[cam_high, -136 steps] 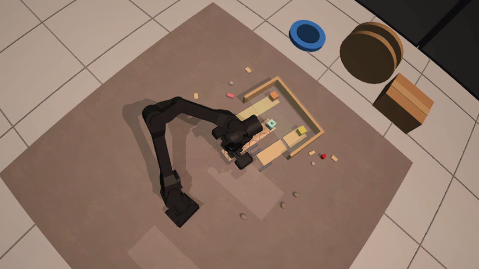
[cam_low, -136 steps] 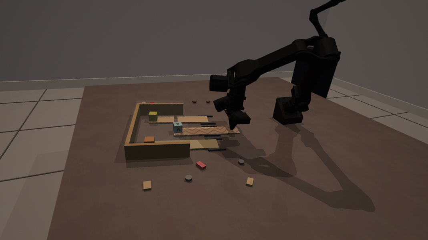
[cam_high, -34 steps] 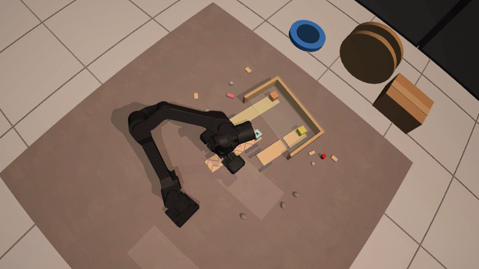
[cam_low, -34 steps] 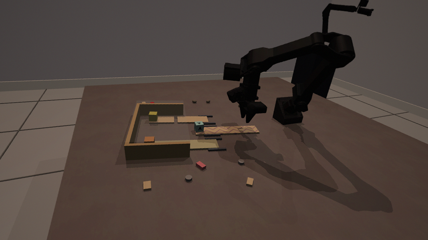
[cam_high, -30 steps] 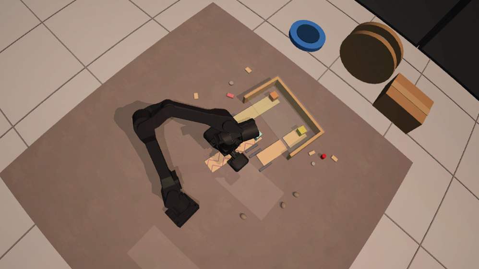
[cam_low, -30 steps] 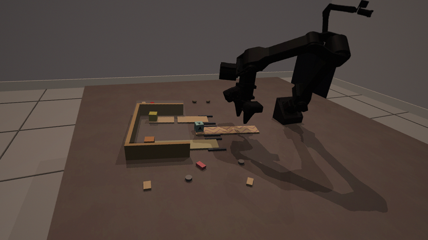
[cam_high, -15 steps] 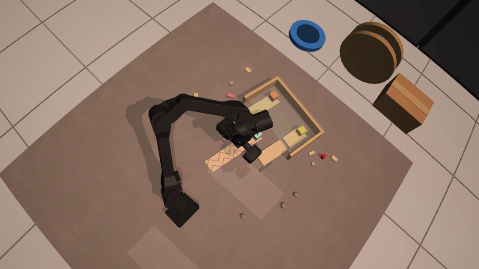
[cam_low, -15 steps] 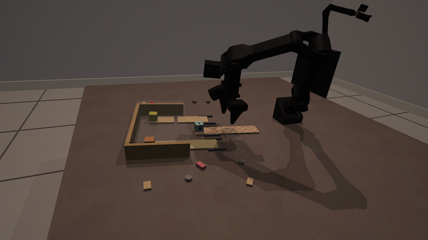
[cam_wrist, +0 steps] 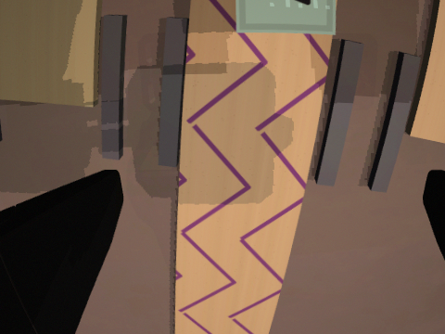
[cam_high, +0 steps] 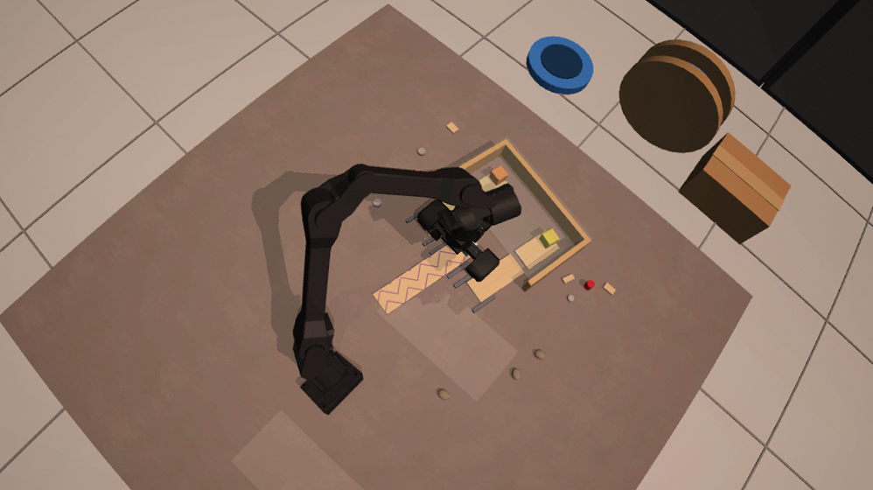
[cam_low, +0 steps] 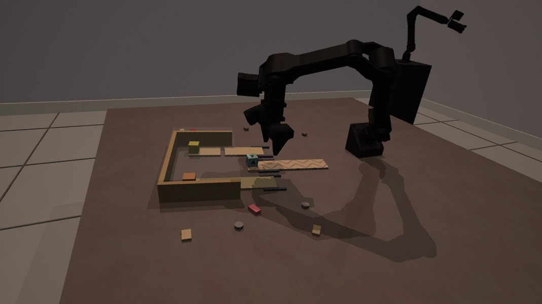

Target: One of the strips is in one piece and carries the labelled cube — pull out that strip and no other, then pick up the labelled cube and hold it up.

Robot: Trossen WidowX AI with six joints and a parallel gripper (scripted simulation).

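My gripper tip is now 5 cm short of the pale teal labelled cube and 4 cm above it.
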